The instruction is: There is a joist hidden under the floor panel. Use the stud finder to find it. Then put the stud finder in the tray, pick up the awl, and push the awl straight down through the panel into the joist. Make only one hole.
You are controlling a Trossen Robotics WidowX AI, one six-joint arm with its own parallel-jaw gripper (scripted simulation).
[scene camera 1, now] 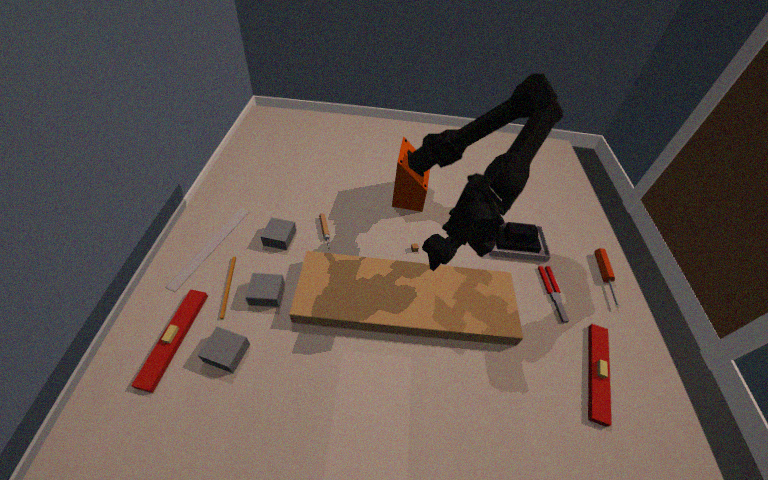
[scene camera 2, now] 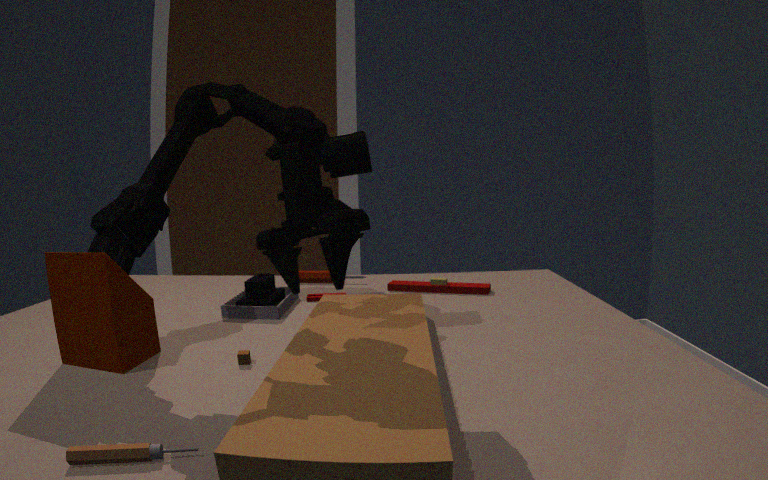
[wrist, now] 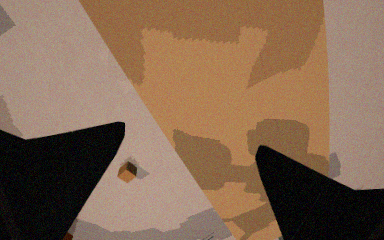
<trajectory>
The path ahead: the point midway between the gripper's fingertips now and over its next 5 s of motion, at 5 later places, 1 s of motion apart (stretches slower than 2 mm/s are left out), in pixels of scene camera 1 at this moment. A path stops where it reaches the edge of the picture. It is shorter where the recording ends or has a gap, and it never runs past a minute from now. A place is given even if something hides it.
My gripper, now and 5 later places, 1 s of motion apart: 442, 260; 323, 208; 321, 216; 320, 193; 301, 179; 317, 188
</trajectory>
